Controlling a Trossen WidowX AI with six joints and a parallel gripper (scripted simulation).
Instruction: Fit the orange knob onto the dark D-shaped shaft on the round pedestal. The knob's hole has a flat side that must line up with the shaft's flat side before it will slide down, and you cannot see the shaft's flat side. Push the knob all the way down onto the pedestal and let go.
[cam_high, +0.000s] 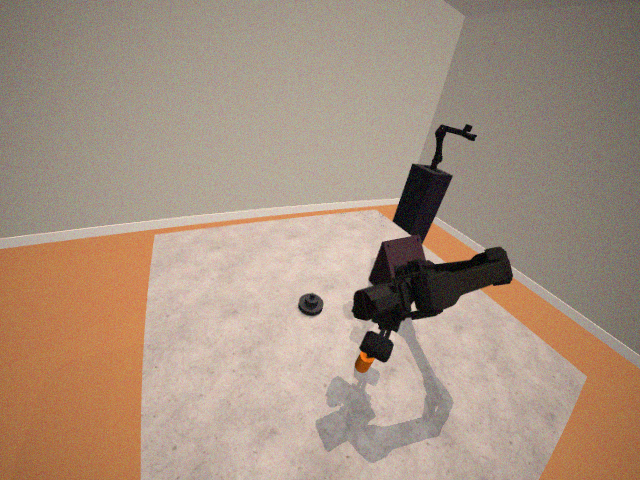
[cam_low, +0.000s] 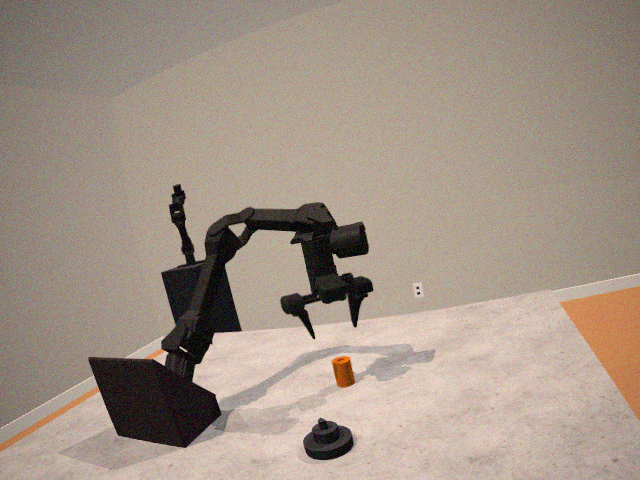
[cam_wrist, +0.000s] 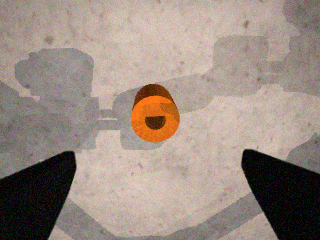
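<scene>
My gripper tip is 10 cm above the orange knob. From my gripper tip the other things lie so: round pedestal: 6 cm ahead, 25 cm to the right, 10 cm below.
</scene>
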